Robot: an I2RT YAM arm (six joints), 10 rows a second.
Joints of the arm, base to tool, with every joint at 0 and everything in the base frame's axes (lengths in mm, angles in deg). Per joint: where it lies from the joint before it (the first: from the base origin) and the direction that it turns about. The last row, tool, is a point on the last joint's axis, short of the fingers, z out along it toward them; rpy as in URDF.
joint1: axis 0 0 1 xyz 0 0 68
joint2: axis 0 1 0 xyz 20 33.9 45.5
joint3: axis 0 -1 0 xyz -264 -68.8 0
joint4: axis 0 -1 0 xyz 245 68.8 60
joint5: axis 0 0 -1 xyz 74 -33.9 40.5
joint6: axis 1 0 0 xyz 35.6 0 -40.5
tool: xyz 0 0 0 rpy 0 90 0
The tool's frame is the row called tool.
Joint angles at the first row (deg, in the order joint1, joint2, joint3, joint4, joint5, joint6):
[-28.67, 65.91, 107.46, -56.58, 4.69, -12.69]
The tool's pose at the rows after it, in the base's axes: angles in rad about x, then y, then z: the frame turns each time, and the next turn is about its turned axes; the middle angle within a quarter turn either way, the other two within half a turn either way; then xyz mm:
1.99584, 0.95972, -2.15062, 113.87, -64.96, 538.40
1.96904, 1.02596, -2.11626, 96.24, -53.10, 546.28
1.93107, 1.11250, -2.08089, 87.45, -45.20, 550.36
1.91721, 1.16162, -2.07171, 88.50, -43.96, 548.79
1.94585, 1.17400, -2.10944, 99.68, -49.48, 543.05
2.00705, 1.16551, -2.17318, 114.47, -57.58, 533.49
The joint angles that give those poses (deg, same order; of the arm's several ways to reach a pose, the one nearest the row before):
[-28.69, 62.17, 107.94, -59.48, 3.75, -11.97]
[-28.75, 60.34, 109.91, -61.17, 0.43, -11.38]
[-28.75, 58.74, 109.82, -60.07, -3.92, -11.18]
[-28.75, 57.87, 108.05, -58.00, -6.50, -11.27]
[-28.75, 58.22, 105.52, -55.51, -7.38, -11.97]
[-28.75, 58.96, 102.45, -53.17, -7.40, -12.58]

